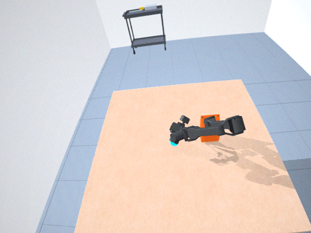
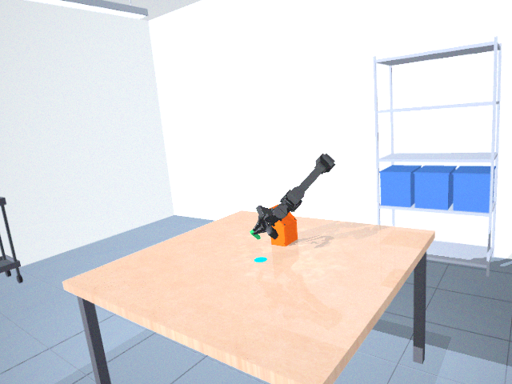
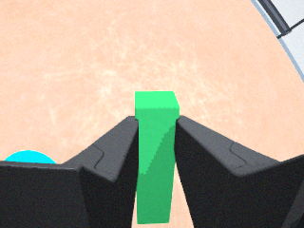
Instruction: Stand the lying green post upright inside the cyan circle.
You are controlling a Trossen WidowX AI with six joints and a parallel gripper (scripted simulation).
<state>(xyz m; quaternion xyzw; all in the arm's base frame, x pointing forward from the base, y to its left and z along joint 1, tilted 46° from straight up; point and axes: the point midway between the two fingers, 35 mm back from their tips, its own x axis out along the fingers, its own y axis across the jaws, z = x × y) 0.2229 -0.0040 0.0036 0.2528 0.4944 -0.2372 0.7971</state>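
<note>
Now: the cyan circle 10 mm ahead of my gripper tip, 40 mm to the left of it and 120 mm below it. The rest, counted from my gripper tip: green post 20 mm behind, 20 mm below.
</note>
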